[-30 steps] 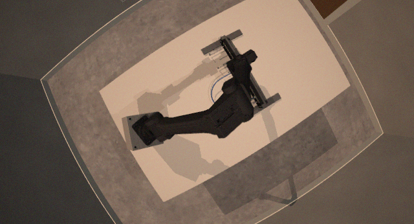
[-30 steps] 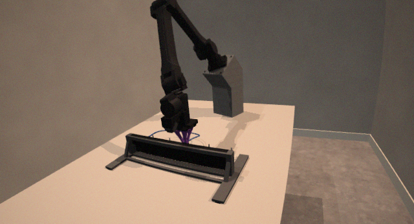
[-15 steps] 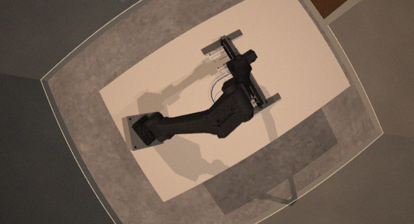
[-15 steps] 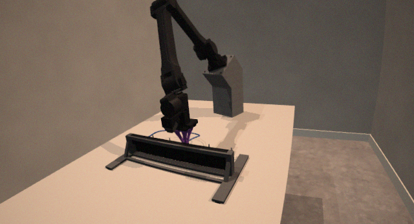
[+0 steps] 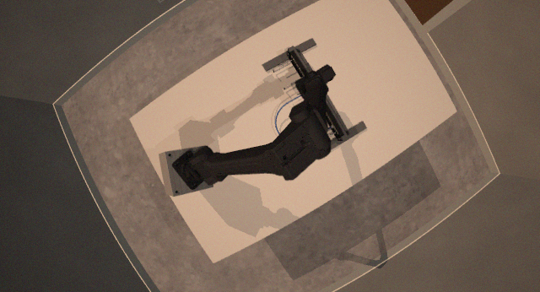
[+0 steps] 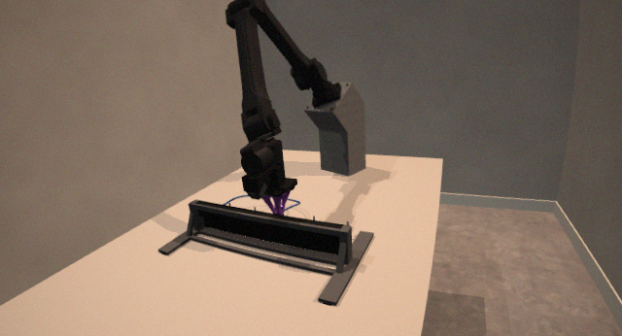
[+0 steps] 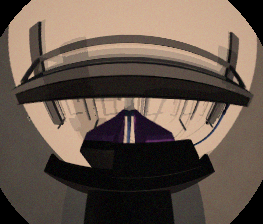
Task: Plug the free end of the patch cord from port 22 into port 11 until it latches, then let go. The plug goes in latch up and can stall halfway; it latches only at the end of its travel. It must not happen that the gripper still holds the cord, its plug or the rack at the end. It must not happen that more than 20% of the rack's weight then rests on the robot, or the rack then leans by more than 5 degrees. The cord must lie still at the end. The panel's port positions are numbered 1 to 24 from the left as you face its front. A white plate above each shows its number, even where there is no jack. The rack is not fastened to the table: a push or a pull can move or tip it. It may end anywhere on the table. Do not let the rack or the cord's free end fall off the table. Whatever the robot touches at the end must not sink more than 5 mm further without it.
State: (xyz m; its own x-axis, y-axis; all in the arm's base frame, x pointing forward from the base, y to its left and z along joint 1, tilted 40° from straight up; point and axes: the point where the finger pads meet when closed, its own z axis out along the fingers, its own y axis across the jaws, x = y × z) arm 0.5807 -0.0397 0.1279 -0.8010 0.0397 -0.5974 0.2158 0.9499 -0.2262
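Now: hand 2 cm short of the plug and 1 cm to the left of it.
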